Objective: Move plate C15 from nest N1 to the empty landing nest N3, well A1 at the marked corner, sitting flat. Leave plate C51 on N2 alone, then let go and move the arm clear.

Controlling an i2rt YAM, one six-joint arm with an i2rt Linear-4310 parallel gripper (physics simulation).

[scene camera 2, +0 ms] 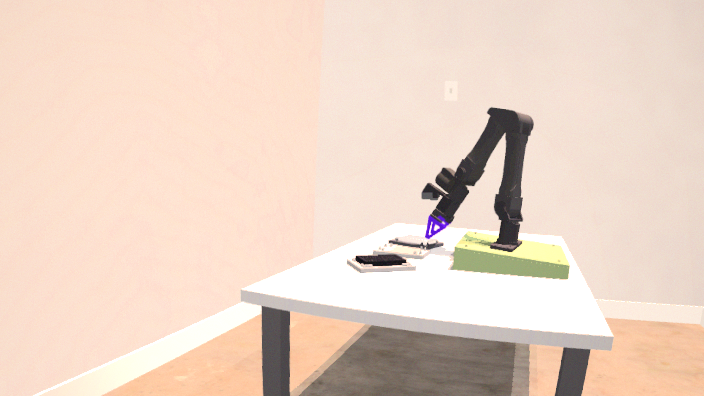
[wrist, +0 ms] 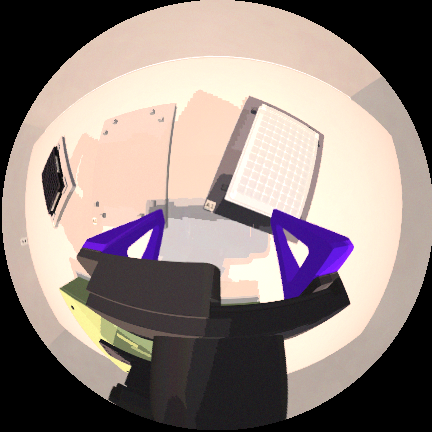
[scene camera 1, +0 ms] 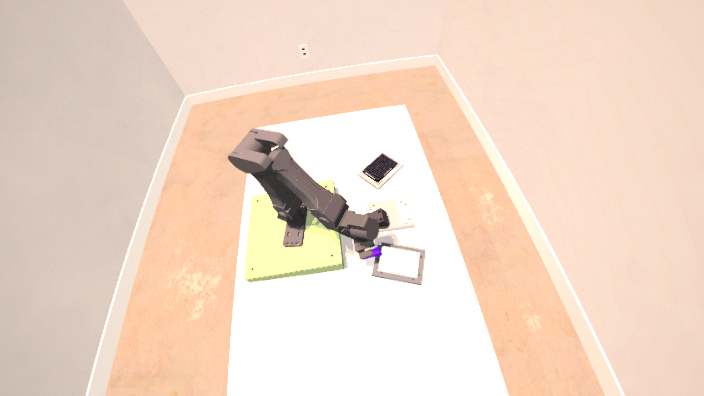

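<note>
A white plate point(scene camera 1: 400, 261) point(scene camera 2: 415, 241) point(wrist: 272, 160) sits in a grey nest point(scene camera 1: 398, 279) point(wrist: 231, 147); an A1 label shows at one nest corner in the wrist view. A pale nest point(scene camera 1: 400, 215) point(scene camera 2: 402, 251) point(wrist: 135, 160) with small pegs is empty in the middle. A black plate point(scene camera 1: 381, 167) point(scene camera 2: 380, 259) point(wrist: 51, 182) sits on another pale nest point(scene camera 1: 378, 185) point(scene camera 2: 385, 268) point(wrist: 70, 186). I cannot read which plate is C15 or C51. My gripper point(scene camera 2: 428, 236) point(wrist: 217, 214) is open and empty, low beside the grey nest; its right finger overlaps that nest's near edge in the wrist view.
The arm stands on a yellow-green base block point(scene camera 1: 295, 262) point(scene camera 2: 510, 262) point(wrist: 107, 332) beside the nests. All stand on a white table point(scene camera 1: 350, 340) point(scene camera 2: 450, 305). In scene camera 1 the wrist partly covers the empty nest. Walls rise beyond the table.
</note>
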